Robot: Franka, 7 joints.
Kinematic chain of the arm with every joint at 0, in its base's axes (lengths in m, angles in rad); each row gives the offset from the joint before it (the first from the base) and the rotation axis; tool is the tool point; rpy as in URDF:
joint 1: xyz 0 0 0.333 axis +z
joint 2: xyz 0 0 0 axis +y
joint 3: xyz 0 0 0.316 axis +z
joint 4: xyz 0.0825 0 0 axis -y
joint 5: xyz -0.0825 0 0.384 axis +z
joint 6: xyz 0 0 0 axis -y
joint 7: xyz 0.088 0 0 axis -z
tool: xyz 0 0 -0.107 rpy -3.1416 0 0
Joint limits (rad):
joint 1: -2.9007..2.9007
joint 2: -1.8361..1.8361
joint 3: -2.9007..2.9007
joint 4: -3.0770..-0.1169
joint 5: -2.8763..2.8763
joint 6: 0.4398..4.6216
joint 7: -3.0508..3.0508
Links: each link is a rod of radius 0.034 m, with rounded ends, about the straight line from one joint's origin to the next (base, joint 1, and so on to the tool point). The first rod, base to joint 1, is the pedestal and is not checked.
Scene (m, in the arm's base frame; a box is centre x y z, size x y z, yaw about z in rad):
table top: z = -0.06
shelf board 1: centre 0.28 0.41 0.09 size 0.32 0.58 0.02 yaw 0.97
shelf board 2: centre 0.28 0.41 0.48 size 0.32 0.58 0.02 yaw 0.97
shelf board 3: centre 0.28 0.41 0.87 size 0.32 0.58 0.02 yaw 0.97
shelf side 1: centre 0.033 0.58 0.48 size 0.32 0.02 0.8 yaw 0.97
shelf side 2: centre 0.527 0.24 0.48 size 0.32 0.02 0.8 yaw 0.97
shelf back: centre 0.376 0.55 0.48 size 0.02 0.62 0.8 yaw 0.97
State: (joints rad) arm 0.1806 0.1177 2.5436 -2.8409 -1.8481 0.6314 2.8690
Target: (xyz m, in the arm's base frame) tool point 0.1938 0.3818 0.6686
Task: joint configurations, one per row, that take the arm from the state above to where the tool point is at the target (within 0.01 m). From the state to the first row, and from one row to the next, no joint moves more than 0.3 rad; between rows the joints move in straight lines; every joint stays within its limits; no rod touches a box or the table.
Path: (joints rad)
1: 0.0013 0.3737 2.6329 -2.7879 -1.8901 0.5835 2.8690
2: -0.1780 0.6297 2.7222 -2.7349 -1.9321 0.5356 2.8690
3: -0.3573 0.8858 2.8114 -2.6818 -1.9741 0.4877 2.8690
4: -0.5366 1.1418 2.9007 -2.6288 -2.0162 0.4398 2.8690
5: -0.5113 0.9664 2.6824 -2.4420 -2.0226 0.4919 2.8690
6: -0.4859 0.7910 2.4642 -2.2552 -2.0290 0.5440 2.8690
7: -0.4606 0.6156 2.2459 -2.0683 -2.0355 0.5962 2.8690

